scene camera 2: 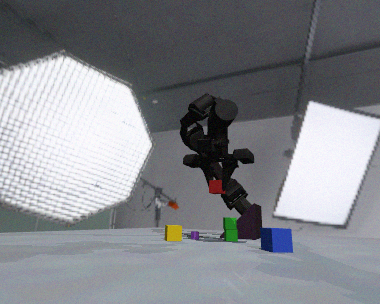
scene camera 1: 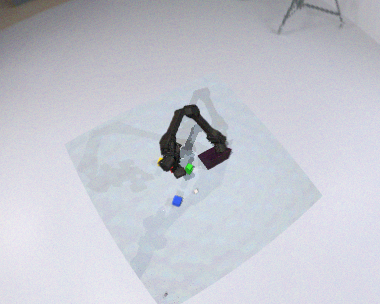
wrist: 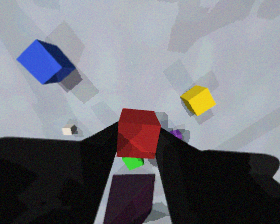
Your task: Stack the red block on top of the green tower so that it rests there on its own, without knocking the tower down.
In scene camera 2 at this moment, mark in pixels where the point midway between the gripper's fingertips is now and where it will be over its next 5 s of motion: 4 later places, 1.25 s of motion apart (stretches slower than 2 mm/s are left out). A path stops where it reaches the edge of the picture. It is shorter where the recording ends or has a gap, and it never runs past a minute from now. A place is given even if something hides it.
My gripper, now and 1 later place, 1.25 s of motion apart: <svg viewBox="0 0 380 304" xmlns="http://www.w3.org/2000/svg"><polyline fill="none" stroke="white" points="217,190 229,203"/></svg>
